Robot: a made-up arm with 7 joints.
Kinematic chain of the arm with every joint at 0, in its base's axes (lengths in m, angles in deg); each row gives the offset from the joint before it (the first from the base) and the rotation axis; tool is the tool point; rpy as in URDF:
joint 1: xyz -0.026 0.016 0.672 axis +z
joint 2: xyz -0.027 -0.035 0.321 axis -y
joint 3: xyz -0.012 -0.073 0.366 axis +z
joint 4: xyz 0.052 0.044 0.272 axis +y
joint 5: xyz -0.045 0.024 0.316 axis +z
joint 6: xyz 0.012 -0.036 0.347 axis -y
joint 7: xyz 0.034 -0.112 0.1 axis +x
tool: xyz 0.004 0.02 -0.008 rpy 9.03 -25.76 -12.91
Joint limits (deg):
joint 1: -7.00..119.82
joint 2: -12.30..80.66
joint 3: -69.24..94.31
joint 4: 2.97..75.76
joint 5: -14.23..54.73
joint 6: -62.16..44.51
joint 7: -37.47..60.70
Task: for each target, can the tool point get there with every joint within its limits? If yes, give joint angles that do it. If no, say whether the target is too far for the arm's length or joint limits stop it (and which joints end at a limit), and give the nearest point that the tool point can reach.
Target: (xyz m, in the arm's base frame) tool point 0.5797 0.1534 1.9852
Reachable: yes | joints 83.16 18.95 -43.05 62.68 42.24 -36.86 -25.54
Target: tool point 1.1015 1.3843 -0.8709
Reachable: no: too far | nearest point 0.5423 0.7057 1.5015 | short by 2.530 m
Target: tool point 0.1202 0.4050 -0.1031
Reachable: no: joint limits stop it (at a limit: joint 1, joint 2, joint 3, joint 4, joint 5, joint 6, joint 7) | nearest point -0.6618 0.7285 0.9381 | short by 1.342 m
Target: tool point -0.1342 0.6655 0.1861
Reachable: no: joint limits stop it (at a limit: joint 1, joint 2, joint 3, joint 4, joint 5, joint 6, joint 7) | nearest point -0.6618 0.7285 0.9381 | short by 0.921 m
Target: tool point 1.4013 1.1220 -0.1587
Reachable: no: too far | nearest point 0.6994 0.5781 1.5123 | short by 1.892 m
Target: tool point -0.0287 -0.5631 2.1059
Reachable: yes | joints 100.80 49.13 24.72 35.74 20.49 -53.31 27.62
